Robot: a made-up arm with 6 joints. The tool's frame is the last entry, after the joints.
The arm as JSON. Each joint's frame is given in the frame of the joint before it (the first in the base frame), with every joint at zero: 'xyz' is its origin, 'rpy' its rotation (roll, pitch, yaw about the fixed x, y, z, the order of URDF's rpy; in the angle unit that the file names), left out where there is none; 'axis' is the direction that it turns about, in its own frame. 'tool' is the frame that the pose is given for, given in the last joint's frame.
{
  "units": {
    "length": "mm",
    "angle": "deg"
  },
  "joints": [
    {
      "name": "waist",
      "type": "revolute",
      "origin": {
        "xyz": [
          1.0,
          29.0,
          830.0
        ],
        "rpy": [
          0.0,
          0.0,
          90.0
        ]
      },
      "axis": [
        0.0,
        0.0,
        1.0
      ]
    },
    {
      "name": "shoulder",
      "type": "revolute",
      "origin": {
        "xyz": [
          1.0,
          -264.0,
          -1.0
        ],
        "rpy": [
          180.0,
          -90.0,
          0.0
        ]
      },
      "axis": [
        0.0,
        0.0,
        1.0
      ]
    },
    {
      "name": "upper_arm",
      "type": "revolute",
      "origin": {
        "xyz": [
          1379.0,
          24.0,
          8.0
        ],
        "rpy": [
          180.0,
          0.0,
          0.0
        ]
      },
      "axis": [
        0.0,
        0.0,
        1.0
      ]
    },
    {
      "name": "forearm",
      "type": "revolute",
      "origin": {
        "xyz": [
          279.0,
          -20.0,
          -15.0
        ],
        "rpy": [
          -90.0,
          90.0,
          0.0
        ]
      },
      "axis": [
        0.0,
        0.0,
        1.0
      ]
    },
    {
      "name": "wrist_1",
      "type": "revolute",
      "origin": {
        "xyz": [
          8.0,
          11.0,
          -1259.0
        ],
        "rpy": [
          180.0,
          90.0,
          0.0
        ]
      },
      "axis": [
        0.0,
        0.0,
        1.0
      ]
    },
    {
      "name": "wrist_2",
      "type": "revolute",
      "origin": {
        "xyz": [
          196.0,
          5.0,
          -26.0
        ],
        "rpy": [
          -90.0,
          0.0,
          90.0
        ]
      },
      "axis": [
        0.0,
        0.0,
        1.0
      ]
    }
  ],
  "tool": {
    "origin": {
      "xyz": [
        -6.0,
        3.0,
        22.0
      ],
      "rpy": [
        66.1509,
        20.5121,
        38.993
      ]
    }
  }
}
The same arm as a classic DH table. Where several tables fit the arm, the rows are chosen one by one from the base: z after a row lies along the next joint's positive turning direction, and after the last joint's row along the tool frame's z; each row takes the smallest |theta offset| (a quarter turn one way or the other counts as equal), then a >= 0, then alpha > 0; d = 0 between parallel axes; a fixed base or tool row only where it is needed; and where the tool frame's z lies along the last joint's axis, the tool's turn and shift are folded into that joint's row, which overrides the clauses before.
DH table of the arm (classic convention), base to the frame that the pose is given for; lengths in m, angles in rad. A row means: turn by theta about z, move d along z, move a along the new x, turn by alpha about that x. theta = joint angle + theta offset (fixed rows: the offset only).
base (fixed): a 0.029; alpha 0; d 0; theta offset 1.5363
waist: a 0.264; alpha -1.5708; d 0.829; theta offset -1.5363
shoulder: a 1.3792; alpha 3.1416; d 0; theta offset -1.5534
upper_arm: a 0.279; alpha -1.5708; d -0.024; theta offset 0.0174
forearm: a -0.011; alpha 1.5708; d -1.279; theta offset 0
wrist_1: a 0.005; alpha -1.5708; d -0.034; theta offset 0
wrist_2: a -0.0018; alpha 1.1824; d -0.1714; theta offset 0.8342
tool (fixed): a 0; alpha 0; d -0.007; theta offset -0.3883

